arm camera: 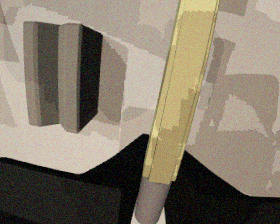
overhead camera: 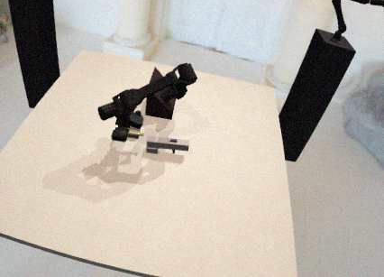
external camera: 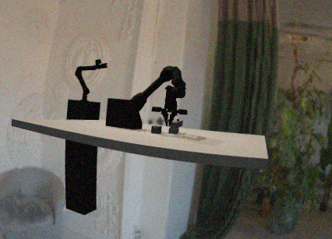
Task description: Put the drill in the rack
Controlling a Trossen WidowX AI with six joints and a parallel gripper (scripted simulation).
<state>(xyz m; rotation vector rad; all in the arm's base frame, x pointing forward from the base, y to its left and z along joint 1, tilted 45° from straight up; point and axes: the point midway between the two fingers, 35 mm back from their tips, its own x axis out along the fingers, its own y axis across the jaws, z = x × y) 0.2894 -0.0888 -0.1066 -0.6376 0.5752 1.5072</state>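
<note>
The drill is 4 cm to the left of my gripper tip and 4 cm above it. Round my gripper tip: dark key: 22 cm to the left, 1 cm behind, 1 cm above; then grey rack: 7 cm behind, 3 cm to the left, 3 cm below; then grey housing block: 20 cm to the left, 1 cm behind.
</note>
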